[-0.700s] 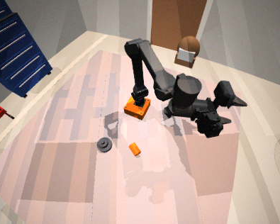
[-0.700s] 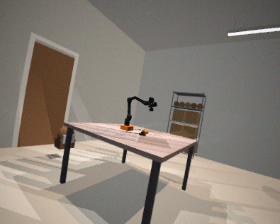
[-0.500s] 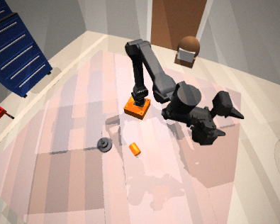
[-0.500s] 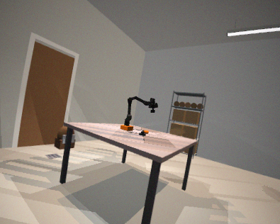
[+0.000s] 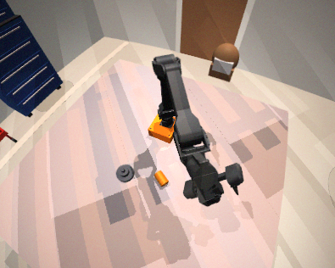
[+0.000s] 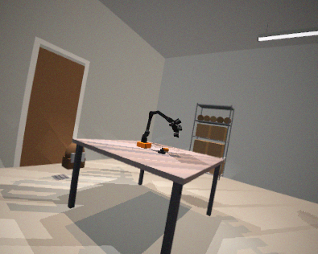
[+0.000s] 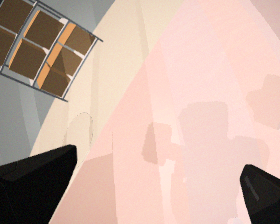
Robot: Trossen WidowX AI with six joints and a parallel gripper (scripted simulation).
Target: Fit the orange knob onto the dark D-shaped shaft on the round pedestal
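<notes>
My gripper tip is now 240 mm to the left of the orange knob, 190 mm above it and 30 mm past it. Also, from my gripper tip: round pedestal: 410 mm to the right, 180 mm below, 10 mm ahead.
</notes>
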